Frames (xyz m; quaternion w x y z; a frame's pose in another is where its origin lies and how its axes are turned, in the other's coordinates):
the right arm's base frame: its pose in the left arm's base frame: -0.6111 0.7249 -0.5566 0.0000 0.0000 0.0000 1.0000
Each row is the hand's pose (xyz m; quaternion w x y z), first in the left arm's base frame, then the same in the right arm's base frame.
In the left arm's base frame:
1: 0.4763 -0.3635 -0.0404 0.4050 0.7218 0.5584 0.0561
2: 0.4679 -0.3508 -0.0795 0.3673 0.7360 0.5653 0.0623
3: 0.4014 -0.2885 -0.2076 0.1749 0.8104 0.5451 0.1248
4: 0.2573 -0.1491 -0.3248 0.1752 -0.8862 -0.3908 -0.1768
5: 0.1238 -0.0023 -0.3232 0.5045 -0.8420 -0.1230 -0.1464
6: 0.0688 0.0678 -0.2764 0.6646 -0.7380 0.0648 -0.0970
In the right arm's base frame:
1: -1.0874 1.0884 0.5162 0.0561 0.5584 -0.7218 -0.4050
2: -1.0790 1.0757 0.4771 0.0623 0.5653 -0.7360 -0.3673
3: -1.0125 1.0134 0.3490 0.1248 0.5451 -0.8104 -0.1749
4: -0.8684 0.8740 0.2318 0.1768 0.3908 -0.8862 0.1752
5: -0.7349 0.7272 0.2334 0.1464 0.1230 -0.8420 0.5045
6: -0.6799 0.6571 0.2802 0.0970 -0.0648 -0.7380 0.6646

